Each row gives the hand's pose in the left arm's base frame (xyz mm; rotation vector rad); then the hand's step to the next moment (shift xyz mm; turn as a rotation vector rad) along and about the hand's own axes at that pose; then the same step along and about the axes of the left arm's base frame.
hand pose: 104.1 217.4 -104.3 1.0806 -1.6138 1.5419
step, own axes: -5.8 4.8 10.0 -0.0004 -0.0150 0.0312
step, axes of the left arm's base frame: -0.8 -9.3 -8.3 0.0162 -0.0304 0.0035
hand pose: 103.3 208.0 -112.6 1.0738 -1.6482 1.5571
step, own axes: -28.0 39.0 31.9 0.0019 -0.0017 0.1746
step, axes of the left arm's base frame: -17.9 -28.7 -46.7 0.0165 -0.1730 -0.0168
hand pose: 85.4 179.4 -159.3 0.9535 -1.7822 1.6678
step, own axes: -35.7 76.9 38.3 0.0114 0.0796 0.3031
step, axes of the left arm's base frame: -34.2 -33.0 -80.0 -0.0406 -0.3018 -0.0747
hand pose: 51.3 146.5 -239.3 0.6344 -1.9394 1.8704
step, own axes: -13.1 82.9 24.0 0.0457 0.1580 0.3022
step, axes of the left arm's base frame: -34.2 -21.7 -77.3 -0.1128 -0.3018 -0.1208
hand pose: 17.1 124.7 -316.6 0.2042 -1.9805 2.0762
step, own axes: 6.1 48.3 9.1 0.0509 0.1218 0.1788
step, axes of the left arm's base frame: -20.3 -10.1 -44.0 -0.0976 -0.1773 -0.0919
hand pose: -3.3 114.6 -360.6 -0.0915 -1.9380 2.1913
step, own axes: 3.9 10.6 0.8 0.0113 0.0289 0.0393
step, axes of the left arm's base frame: -5.2 -1.2 -10.0 -0.0218 -0.0392 -0.0223
